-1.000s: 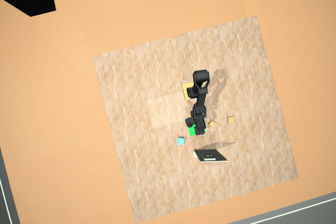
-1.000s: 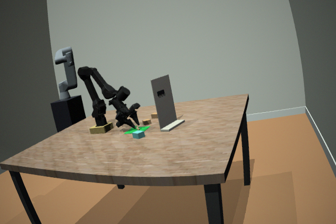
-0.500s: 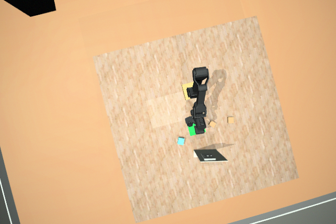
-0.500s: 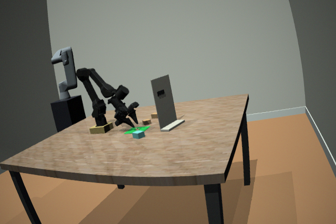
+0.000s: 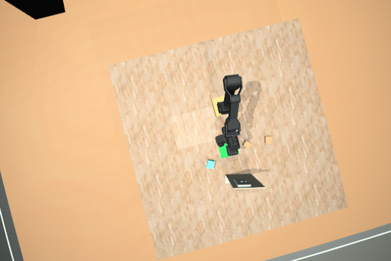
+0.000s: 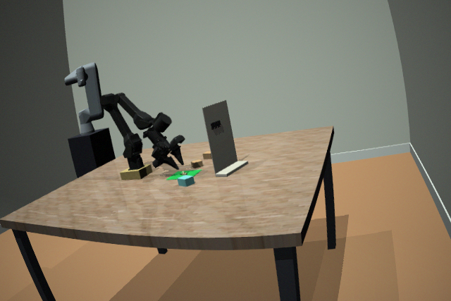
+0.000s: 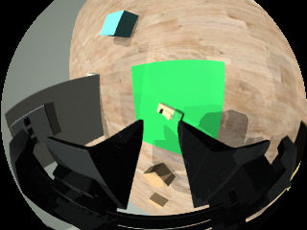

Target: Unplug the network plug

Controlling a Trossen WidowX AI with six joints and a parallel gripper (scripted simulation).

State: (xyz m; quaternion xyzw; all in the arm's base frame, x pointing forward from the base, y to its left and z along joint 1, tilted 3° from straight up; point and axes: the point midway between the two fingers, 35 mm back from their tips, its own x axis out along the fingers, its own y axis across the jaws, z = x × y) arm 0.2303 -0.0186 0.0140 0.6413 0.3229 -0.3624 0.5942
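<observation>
The tan network plug lies 10 mm ahead of my gripper tip and 30 mm below it. Round my gripper tip: marked green square (10 mm ahead, 30 mm below); then upright panel (200 mm ahead, 10 mm to the left, 90 mm above); then cyan block (80 mm ahead, 140 mm to the right, 20 mm below).
</observation>
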